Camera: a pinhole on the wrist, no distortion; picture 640 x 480 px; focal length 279.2 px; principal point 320.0 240.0 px. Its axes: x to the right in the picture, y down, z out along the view. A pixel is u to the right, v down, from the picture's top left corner.
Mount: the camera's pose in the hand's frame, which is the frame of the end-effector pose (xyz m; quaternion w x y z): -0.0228 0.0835 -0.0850 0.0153 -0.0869 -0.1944 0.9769
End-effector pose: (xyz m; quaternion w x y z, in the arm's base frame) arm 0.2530 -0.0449 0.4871 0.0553 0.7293 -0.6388 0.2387
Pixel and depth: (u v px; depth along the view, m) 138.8 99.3 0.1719
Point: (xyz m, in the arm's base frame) 0.2032 -0.1596 0.3822
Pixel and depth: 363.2 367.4 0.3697
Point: 0.4916 0.0536 0.3177
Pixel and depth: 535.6 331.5 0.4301
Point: 0.4581 0.2968 0.1773
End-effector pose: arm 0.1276 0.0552 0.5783 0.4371 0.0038 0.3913 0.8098
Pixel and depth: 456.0 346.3 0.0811
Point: 0.1452 -0.0257 0.6004
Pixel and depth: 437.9 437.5 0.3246
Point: 0.4654 0.0416 0.5650
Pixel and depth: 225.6 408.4 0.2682
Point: 0.2761 0.1938 0.5390
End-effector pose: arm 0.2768 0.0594 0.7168 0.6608 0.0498 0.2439 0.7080
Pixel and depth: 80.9 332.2 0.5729
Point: 0.7161 0.5319 0.8758
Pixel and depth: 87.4 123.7 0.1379
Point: 0.2303 0.1447 0.8031
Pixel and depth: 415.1 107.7 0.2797
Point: 0.2802 -0.0439 0.9816
